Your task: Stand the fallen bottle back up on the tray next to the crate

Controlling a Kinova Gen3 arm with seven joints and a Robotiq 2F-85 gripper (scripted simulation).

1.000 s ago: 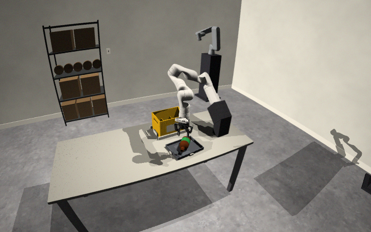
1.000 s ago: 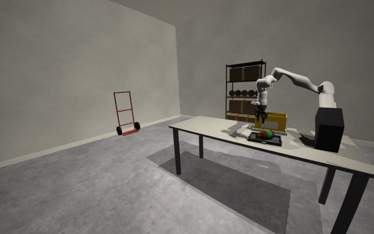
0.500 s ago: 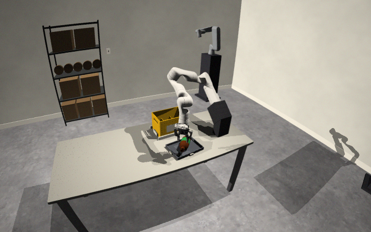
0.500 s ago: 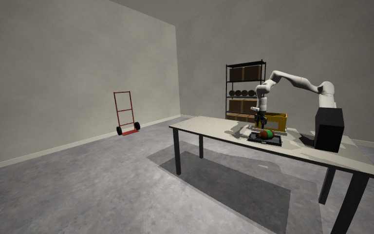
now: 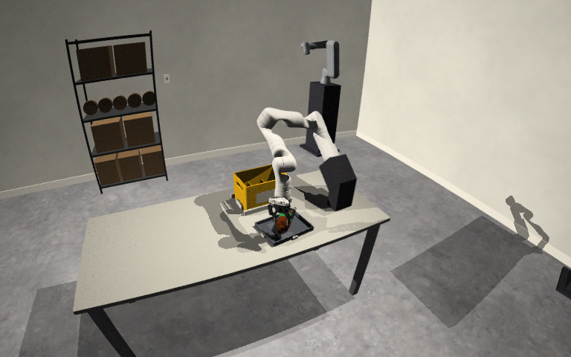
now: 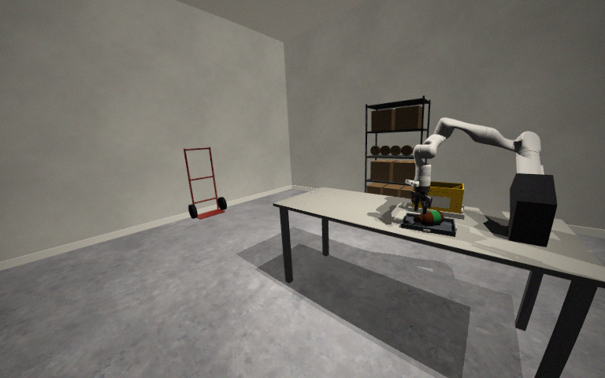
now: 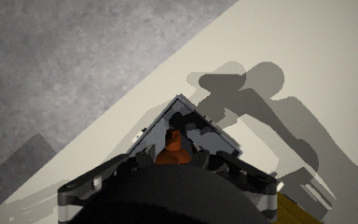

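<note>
My hand is 5 cm above the bottle, 4 cm past it and 3 cm to the left of it. The rest, counted from my hand: yellow crate 33 cm to the right, 7 cm behind, 1 cm below; then tray 8 cm below, 5 cm behind, 4 cm to the right.
</note>
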